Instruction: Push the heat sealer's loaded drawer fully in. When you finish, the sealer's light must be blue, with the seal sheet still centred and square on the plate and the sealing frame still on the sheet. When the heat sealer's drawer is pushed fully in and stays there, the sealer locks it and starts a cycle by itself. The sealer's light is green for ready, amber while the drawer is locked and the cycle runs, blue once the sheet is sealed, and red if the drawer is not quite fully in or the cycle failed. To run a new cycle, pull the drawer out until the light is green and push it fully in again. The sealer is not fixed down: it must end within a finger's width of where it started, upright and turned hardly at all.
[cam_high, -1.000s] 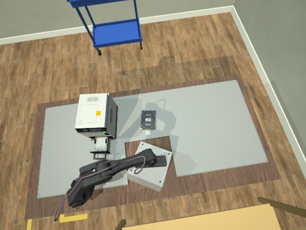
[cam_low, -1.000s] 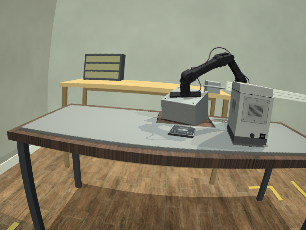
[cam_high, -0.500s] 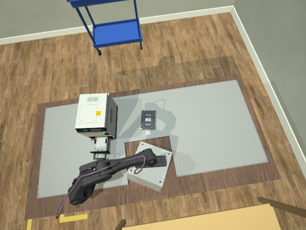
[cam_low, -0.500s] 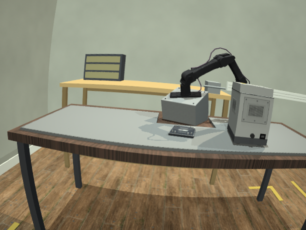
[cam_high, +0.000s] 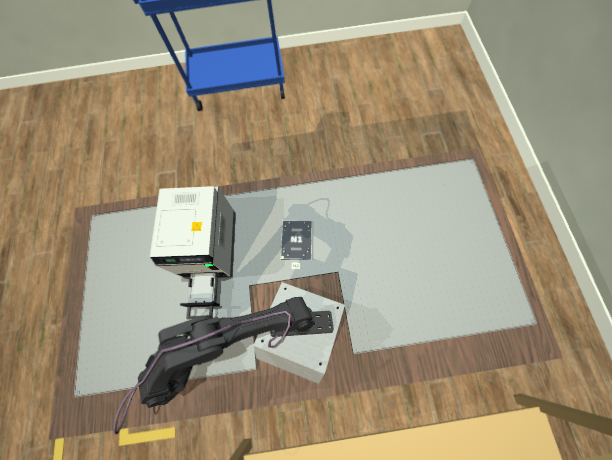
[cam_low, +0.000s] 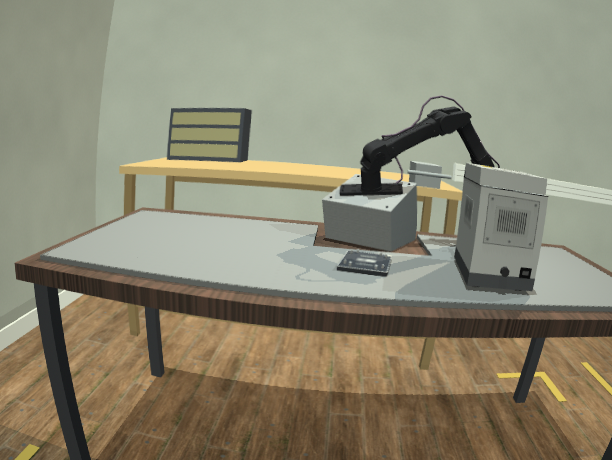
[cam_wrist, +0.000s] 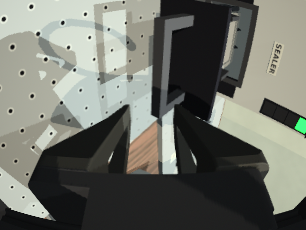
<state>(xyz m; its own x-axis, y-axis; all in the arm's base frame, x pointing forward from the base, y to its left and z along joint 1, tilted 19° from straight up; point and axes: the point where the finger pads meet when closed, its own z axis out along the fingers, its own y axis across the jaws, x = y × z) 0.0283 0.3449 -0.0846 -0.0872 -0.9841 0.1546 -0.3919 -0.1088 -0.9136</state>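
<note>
My hand is 15 cm short of the sealer drawer and 4 cm above it. Round my hand: dark plate 31 cm ahead, 36 cm to the right, 10 cm below.
</note>
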